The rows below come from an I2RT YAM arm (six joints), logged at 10 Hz.
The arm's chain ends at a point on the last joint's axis. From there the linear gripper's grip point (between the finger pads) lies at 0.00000 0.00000 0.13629 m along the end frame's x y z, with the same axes.
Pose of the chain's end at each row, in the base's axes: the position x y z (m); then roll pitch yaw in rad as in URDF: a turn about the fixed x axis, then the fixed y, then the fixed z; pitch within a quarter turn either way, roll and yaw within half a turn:
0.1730 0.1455 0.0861 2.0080 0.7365 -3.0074
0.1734 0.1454 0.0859 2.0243 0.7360 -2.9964
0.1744 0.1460 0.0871 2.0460 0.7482 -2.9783
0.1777 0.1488 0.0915 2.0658 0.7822 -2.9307
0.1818 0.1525 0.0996 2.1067 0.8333 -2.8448
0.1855 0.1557 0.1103 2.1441 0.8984 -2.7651
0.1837 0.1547 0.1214 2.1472 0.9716 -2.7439
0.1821 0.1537 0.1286 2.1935 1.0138 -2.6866
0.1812 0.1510 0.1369 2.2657 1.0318 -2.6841
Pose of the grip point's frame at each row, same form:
0.1949 0.2730 0.0433 2.0080 0.7365 -3.0074
0.1953 0.2724 0.0416 2.0243 0.7360 -2.9964
0.1966 0.2725 0.0414 2.0460 0.7482 -2.9783
0.1972 0.2756 0.0456 2.0658 0.7822 -2.9307
0.1968 0.2796 0.0528 2.1067 0.8333 -2.8448
0.1972 0.2834 0.0643 2.1441 0.8984 -2.7651
0.1960 0.2838 0.0795 2.1472 0.9716 -2.7439
0.1941 0.2828 0.0866 2.1935 1.0138 -2.6866
0.2022 0.2780 0.0921 2.2657 1.0318 -2.6841

